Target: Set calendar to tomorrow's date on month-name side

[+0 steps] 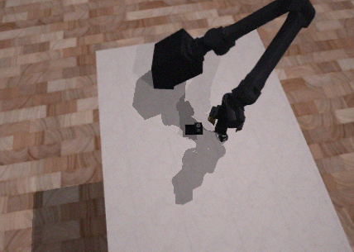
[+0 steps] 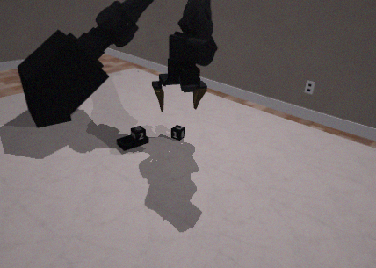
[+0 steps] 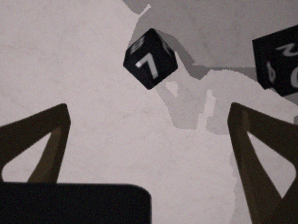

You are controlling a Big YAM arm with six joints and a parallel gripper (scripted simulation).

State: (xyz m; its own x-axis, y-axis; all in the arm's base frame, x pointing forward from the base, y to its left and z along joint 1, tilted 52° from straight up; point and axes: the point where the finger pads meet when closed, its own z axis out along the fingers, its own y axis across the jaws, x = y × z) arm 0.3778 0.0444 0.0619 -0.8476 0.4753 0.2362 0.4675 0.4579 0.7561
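The black digit cube lies 8 cm below my hand. Round my hand: black tray (6 cm behind, 12 cm to the right, 9 cm below).
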